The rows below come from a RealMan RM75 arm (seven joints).
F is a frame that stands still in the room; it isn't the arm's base.
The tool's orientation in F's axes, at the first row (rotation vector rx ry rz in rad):
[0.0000, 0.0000, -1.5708]
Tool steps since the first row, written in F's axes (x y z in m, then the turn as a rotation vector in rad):
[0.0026, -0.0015, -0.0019, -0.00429, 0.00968, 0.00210]
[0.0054, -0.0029, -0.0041, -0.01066, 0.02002, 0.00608]
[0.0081, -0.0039, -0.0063, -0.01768, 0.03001, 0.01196]
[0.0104, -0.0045, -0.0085, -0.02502, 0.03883, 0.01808]
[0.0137, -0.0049, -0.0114, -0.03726, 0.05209, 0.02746]
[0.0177, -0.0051, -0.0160, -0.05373, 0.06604, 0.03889]
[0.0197, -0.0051, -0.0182, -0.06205, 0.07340, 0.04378]
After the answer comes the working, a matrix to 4 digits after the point.
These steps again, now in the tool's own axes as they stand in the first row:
[0.0015, 0.0026, -0.0019, -0.00968, -0.00429, 0.00210]
[0.0029, 0.0054, -0.0041, -0.02002, -0.01066, 0.00608]
[0.0039, 0.0081, -0.0063, -0.03001, -0.01768, 0.01196]
[0.0045, 0.0104, -0.0085, -0.03883, -0.02502, 0.01808]
[0.0049, 0.0137, -0.0114, -0.05209, -0.03726, 0.02746]
[0.0051, 0.0177, -0.0160, -0.06604, -0.05373, 0.03889]
[0.0051, 0.0197, -0.0182, -0.07340, -0.06205, 0.04378]

The tool's axes in the first row as the columns of a matrix, in F's axes (rounded; the answer above uses it unrounded):
[0.0000, 1.0000, 0.0000]
[-1.0000, 0.0000, 0.0000]
[0.0000, 0.0000, 1.0000]

